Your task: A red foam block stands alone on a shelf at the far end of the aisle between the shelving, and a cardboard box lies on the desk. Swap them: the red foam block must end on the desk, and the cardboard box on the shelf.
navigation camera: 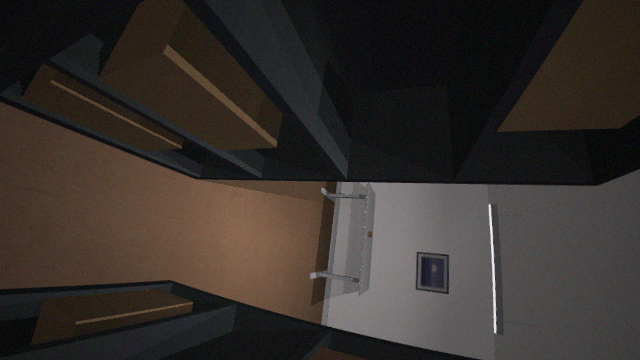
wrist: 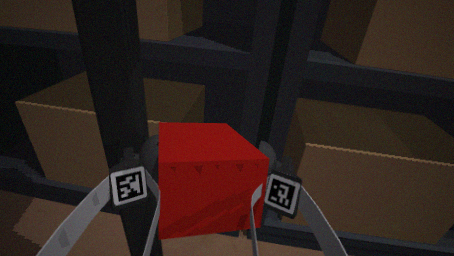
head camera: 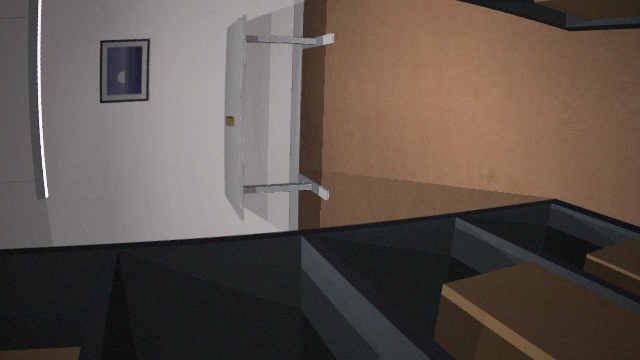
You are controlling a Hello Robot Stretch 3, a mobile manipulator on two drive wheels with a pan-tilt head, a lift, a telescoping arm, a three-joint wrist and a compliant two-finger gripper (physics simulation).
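Places are measured from the robot's base along level axes (x up, y back, z right), in metres.
Pixels of known places: gripper, fingertip midpoint: [wrist: 209, 156].
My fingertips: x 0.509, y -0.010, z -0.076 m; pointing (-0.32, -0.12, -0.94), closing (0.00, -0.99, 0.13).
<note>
Behind a point stands the place of what it marks.
The red foam block [wrist: 210, 187] @(y -0.004, x 0.531, z -0.021 m) is held between the two fingertips of my gripper [wrist: 209, 156] @(y -0.010, x 0.509, z -0.076 m) in the wrist view. The gripper is shut on it, with a fingertip against each side, in front of shelving. The gripper does not show in the head and navigation views. The cardboard box [head camera: 230, 121] @(y -3.306, x 0.747, z 0.661 m) [navigation camera: 370, 234] @(y -3.306, x 0.754, z 0.662 m) is small and brown and lies on top of the desk [head camera: 235, 165] @(y -3.330, x 0.720, z 0.319 m) [navigation camera: 369, 210] @(y -3.376, x 0.720, z 0.326 m), which stands against the far wall. The head and navigation pictures are turned on their side.
Dark shelving [head camera: 370, 300] @(y -0.681, x 0.986, z -0.170 m) [navigation camera: 300, 95] @(y -0.533, x 0.991, z -0.276 m) [wrist: 117, 100] lines the aisle, with large cardboard boxes [head camera: 540, 305] @(y -0.562, x 0.688, z -0.226 m) [navigation camera: 200, 95] @(y -0.421, x 0.766, z -0.267 m) [wrist: 370, 195] on its shelves. The wooden floor [head camera: 440, 110] @(y -1.710, x 0.000, z 0.397 m) [navigation camera: 240, 235] @(y -1.473, x 0.000, z 0.379 m) runs between the shelving to the desk. A framed picture [head camera: 124, 71] @(y -3.667, x 1.631, z 1.218 m) [navigation camera: 432, 272] @(y -3.663, x 1.634, z 1.227 m) hangs above the desk.
</note>
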